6 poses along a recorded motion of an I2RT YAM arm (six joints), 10 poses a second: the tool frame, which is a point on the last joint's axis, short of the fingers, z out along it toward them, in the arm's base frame.
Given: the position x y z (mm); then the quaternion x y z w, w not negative.
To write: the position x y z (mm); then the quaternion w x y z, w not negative. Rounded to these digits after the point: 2 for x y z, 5 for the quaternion.
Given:
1: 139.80 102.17 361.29 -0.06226 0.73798 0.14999 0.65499
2: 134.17 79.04 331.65 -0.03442 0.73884 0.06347 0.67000
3: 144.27 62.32 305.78 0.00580 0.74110 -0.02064 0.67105
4: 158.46 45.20 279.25 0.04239 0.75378 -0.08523 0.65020
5: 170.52 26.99 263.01 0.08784 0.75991 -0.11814 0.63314
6: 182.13 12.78 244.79 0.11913 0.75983 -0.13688 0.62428
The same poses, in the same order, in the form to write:
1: 139.80 102.17 361.29 0.65499 -0.06226 0.73798 0.14999
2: 134.17 79.04 331.65 0.67000 -0.03442 0.73884 0.06347
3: 144.27 62.32 305.78 0.67105 0.00580 0.74110 -0.02064
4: 158.46 45.20 279.25 0.65020 0.04239 0.75378 -0.08523
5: 170.52 26.99 263.01 0.63314 0.08784 0.75991 -0.11814
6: 182.13 12.78 244.79 0.62428 0.11913 0.75983 -0.13688
